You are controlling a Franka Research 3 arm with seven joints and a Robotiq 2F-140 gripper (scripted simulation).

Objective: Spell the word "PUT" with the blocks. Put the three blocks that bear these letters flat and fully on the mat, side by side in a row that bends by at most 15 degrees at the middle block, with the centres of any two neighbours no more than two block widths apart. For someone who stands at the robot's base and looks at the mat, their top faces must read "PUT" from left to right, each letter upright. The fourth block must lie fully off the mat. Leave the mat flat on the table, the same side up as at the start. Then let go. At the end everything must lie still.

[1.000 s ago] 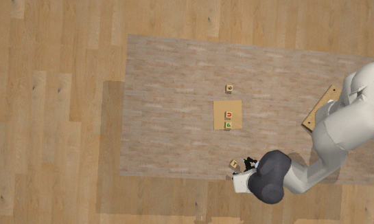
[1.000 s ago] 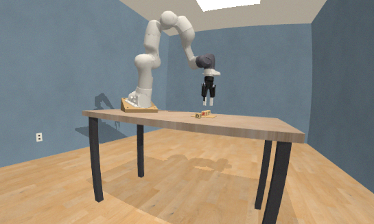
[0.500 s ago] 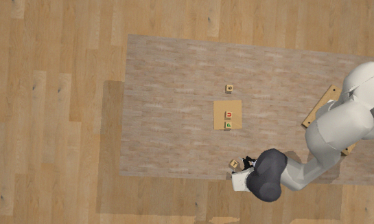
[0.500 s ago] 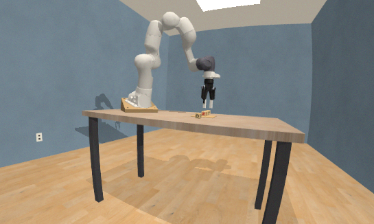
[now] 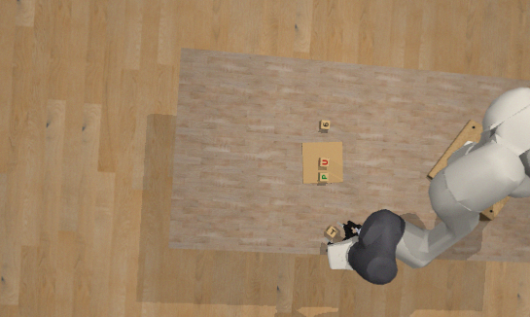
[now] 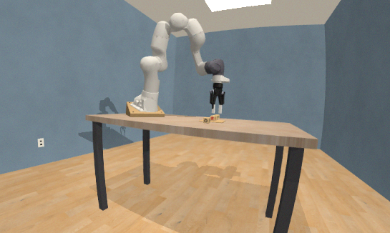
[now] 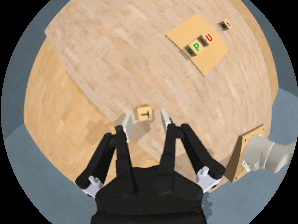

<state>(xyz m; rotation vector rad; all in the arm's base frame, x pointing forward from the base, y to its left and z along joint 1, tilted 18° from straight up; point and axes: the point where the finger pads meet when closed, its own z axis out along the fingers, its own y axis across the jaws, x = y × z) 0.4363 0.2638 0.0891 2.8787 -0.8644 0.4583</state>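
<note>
Right now my hand is 60 mm above the T block. Round my hand: green P block 180 mm to the right, 50 mm below, 40 mm ahead; then red U block 230 mm to the right, 50 mm below, 40 mm ahead; then tan mat 230 mm to the right, 70 mm below, 40 mm ahead.
</note>
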